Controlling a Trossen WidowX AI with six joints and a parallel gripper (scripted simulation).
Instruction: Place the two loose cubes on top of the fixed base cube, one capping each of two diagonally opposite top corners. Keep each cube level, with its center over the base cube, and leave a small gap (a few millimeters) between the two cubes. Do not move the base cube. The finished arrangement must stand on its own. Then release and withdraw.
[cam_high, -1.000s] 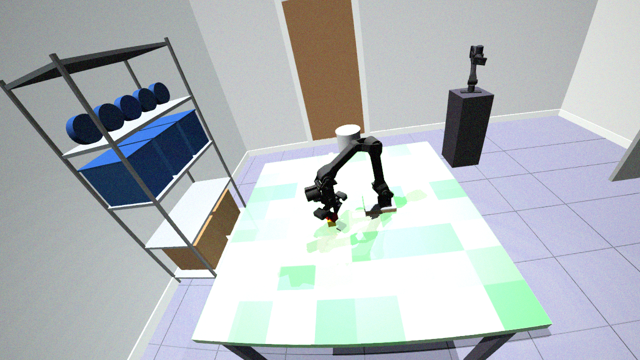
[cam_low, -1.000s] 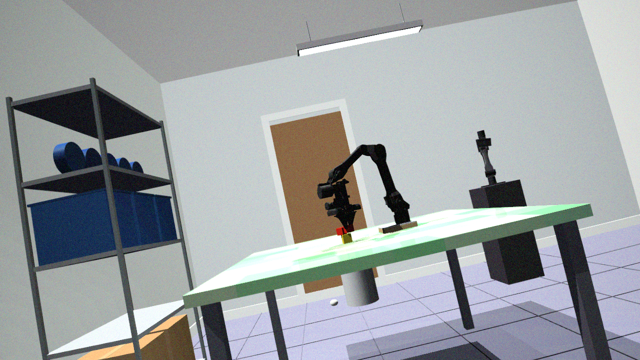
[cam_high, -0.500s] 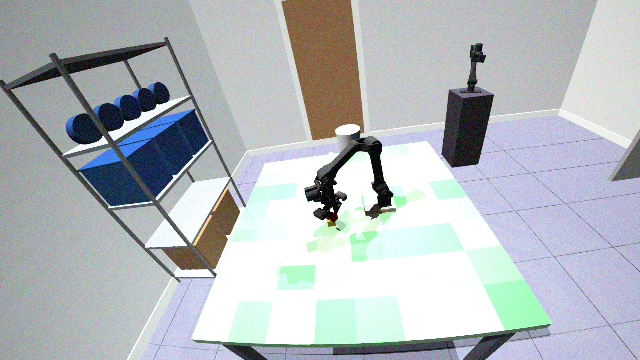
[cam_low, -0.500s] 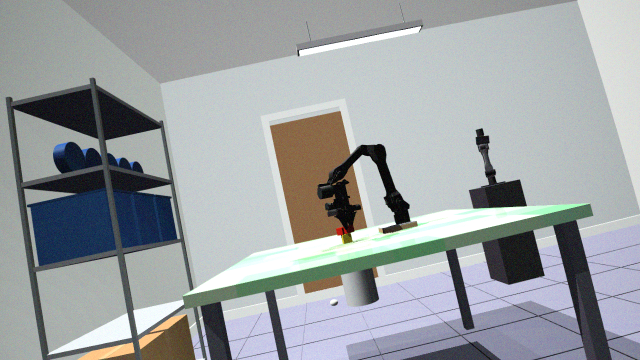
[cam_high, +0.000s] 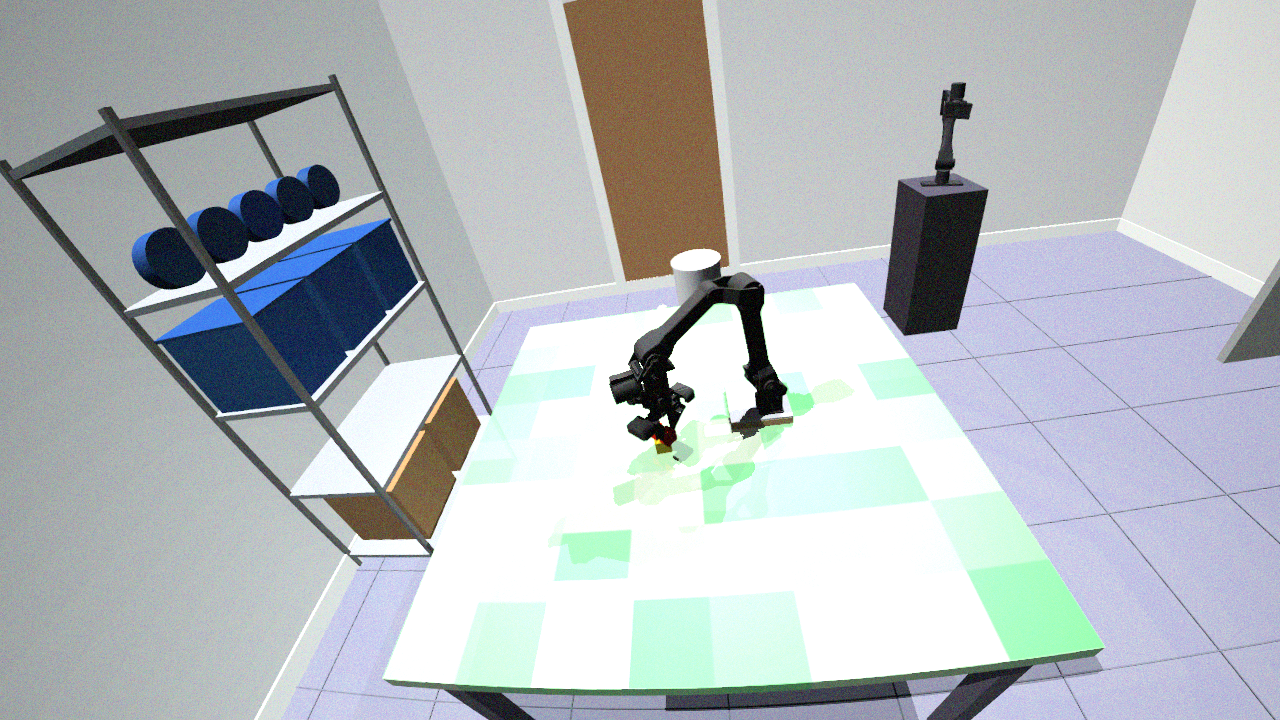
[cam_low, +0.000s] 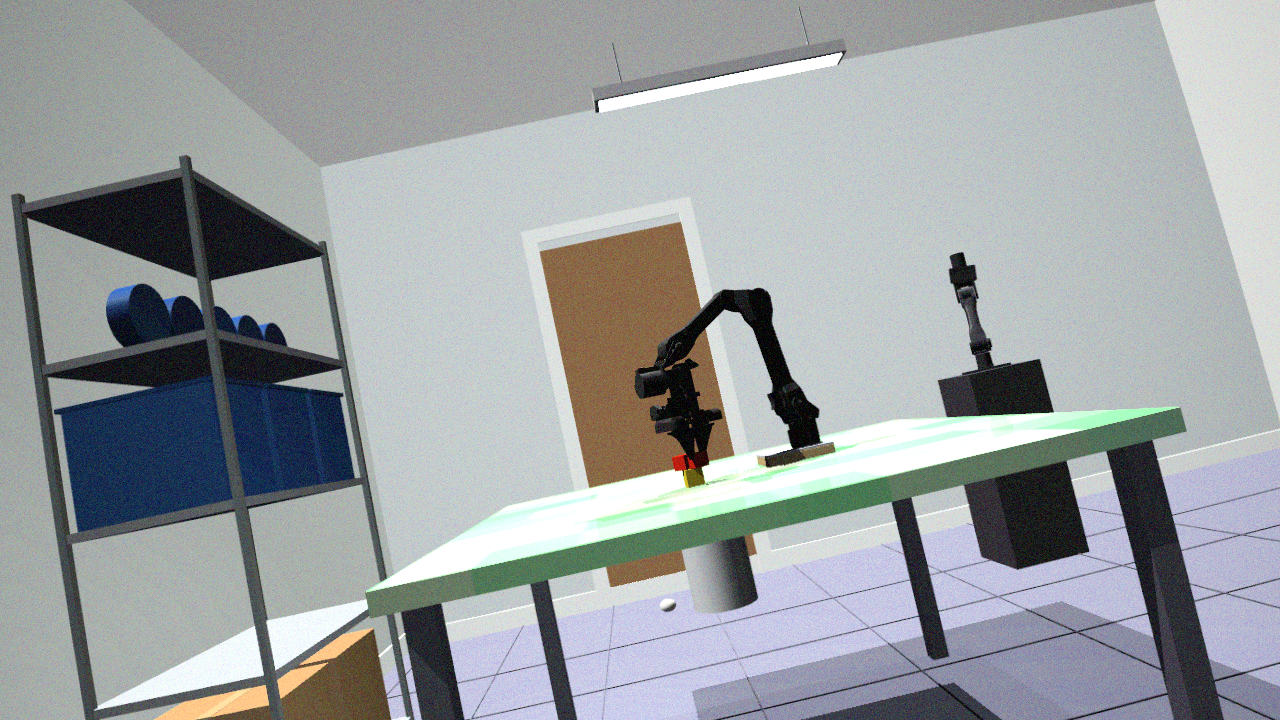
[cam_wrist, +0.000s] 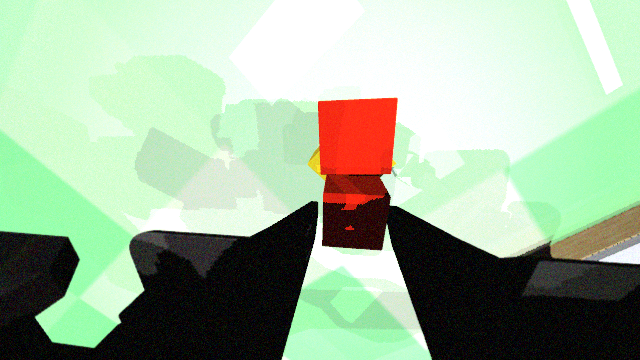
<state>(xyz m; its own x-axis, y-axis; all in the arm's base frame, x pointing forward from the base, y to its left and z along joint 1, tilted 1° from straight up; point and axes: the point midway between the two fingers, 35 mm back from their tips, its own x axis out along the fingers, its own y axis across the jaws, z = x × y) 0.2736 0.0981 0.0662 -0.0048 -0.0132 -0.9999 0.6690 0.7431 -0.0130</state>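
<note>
The yellow base cube lies 40 mm below my gripper tip, 20 mm ahead of it and 10 mm to the right of it.
</note>
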